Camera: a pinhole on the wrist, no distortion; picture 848 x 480 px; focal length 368.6 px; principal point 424.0 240.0 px. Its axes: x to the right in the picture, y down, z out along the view. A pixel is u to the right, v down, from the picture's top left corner.
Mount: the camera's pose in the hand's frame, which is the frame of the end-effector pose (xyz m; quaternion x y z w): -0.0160 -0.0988 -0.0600 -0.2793 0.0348 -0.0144 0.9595
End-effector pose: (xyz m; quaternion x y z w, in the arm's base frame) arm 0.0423 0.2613 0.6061 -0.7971 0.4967 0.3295 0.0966
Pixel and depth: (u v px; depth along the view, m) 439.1 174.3 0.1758
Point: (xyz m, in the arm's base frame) 0.0257 0.3239 0.5184
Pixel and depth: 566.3 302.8 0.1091
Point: 0.0668 0.2587 0.5654
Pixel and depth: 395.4 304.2 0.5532
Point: -0.3554 0.3081 0.3927
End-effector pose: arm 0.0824 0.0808 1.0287 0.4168 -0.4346 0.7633 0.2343
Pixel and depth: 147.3 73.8 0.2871
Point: 0.3426 -0.1220 0.9452
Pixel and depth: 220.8 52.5 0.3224
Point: 0.3495 -0.1556 0.9971
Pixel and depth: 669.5 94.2 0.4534
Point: 0.0988 -0.2531 1.4156
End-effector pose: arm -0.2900 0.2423 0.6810 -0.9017 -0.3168 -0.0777 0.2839
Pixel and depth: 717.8 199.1 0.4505
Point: 0.0437 0.5695 0.4941
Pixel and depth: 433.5 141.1 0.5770
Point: -0.2298 0.4986 0.2378
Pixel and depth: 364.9 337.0 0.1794
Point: -0.2934 0.2393 0.5977
